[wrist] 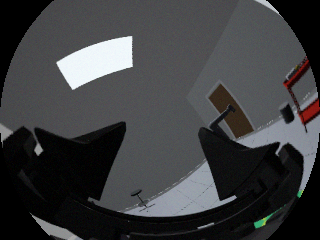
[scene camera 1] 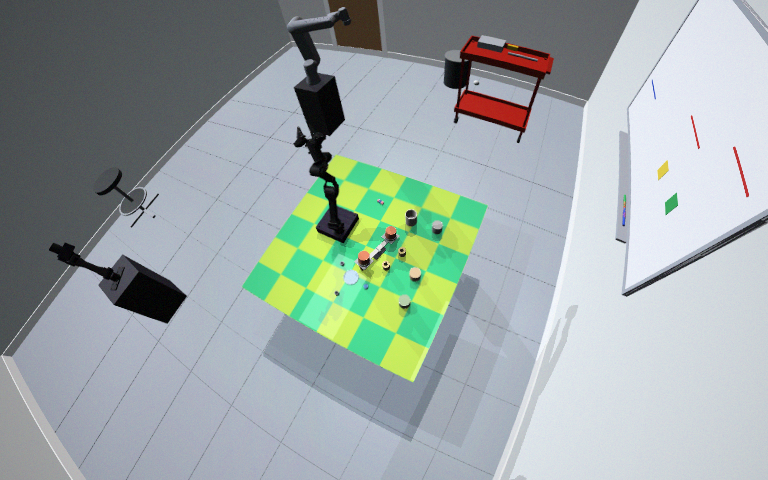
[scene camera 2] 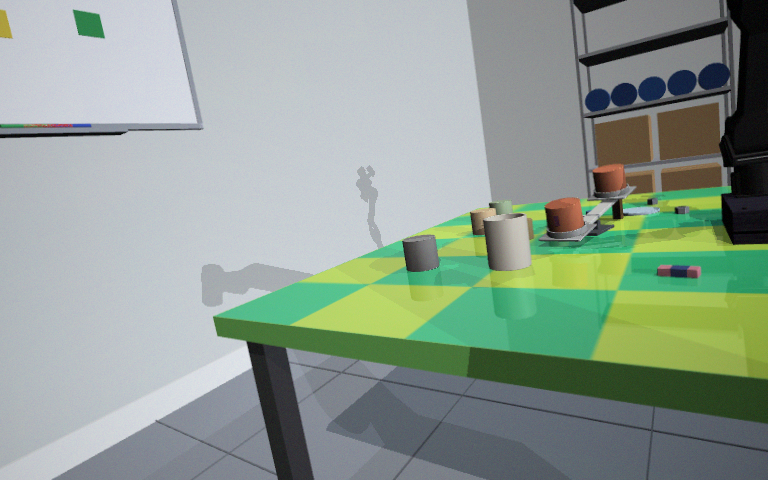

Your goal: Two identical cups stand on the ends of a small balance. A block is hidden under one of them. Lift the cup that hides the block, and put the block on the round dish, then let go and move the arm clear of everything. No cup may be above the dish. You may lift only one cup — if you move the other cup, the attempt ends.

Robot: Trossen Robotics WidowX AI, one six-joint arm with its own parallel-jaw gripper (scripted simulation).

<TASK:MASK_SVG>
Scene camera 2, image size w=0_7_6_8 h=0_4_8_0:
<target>orange cup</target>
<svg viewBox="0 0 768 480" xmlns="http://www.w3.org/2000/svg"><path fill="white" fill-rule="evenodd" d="M579 198L561 198L544 205L550 232L569 232L584 226Z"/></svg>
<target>orange cup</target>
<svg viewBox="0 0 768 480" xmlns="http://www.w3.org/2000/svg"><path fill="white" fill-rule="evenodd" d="M624 165L615 164L594 169L593 175L596 192L612 192L627 187Z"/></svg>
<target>beige cup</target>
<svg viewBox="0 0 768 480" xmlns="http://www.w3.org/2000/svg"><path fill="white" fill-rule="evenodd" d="M526 213L501 214L483 219L490 269L513 271L532 265Z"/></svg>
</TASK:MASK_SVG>
